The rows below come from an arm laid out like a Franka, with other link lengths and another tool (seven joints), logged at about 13 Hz.
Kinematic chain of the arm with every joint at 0, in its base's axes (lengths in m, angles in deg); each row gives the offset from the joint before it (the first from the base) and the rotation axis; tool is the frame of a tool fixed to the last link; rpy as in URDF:
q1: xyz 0 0 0.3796 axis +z
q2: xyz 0 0 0 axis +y
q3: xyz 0 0 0.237 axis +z
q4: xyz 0.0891 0 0 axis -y
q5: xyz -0.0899 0 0.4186 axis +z
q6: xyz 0 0 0 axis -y
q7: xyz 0.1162 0 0 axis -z
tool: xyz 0.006 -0.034 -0.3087 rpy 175.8 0 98.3
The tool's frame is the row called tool.
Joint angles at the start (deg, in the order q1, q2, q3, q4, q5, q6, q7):
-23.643, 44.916, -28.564, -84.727, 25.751, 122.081, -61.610
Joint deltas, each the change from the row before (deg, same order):
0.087, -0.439, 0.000, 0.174, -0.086, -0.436, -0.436
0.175, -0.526, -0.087, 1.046, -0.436, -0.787, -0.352
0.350, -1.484, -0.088, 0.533, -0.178, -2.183, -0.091
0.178, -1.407, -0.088, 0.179, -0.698, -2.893, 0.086
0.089, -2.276, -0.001, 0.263, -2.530, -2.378, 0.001
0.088, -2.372, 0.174, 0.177, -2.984, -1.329, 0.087
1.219, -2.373, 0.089, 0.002, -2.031, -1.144, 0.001
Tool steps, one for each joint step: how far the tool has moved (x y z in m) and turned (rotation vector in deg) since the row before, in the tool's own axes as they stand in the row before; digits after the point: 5 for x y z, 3 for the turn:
0.00049, 0.00425, -0.00530, -0.233, 0.053, -0.647
-0.00265, 0.00999, -0.01312, -0.313, -0.462, -1.132
0.00537, 0.01126, -0.01638, -0.560, 0.738, -0.673
0.00954, 0.00257, -0.01135, 0.359, 1.546, -0.383
0.00255, 0.00161, -0.02398, 1.027, 0.006, -1.378
-0.00188, 0.00189, -0.02667, 1.045, -1.081, -1.534
0.00530, 0.01543, -0.02453, 0.333, -0.867, -2.152

